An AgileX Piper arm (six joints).
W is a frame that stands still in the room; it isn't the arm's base.
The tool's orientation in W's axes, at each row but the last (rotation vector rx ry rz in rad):
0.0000 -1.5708 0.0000
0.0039 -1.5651 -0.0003
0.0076 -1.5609 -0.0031
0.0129 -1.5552 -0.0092
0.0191 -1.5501 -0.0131
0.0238 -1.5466 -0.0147
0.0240 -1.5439 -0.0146
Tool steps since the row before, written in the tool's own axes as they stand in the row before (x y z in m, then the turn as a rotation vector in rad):
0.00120 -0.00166 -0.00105 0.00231 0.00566 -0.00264
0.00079 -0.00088 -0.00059 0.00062 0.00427 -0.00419
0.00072 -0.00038 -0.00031 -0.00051 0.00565 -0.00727
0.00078 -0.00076 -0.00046 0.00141 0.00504 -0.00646
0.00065 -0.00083 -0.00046 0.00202 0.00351 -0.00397
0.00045 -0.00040 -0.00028 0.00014 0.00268 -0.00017
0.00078 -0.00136 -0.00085 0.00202 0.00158 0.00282
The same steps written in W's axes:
0.00105 -0.00166 0.00120 0.00264 0.00566 0.00231
0.00060 -0.00088 0.00078 0.00418 0.00428 0.00061
0.00032 -0.00038 0.00071 0.00725 0.00567 -0.00054
0.00047 -0.00077 0.00076 0.00647 0.00504 0.00138
0.00048 -0.00084 0.00062 0.00400 0.00348 0.00201
0.00029 -0.00041 0.00043 0.00016 0.00268 0.00020
0.00088 -0.00137 0.00072 -0.00277 0.00151 0.00213

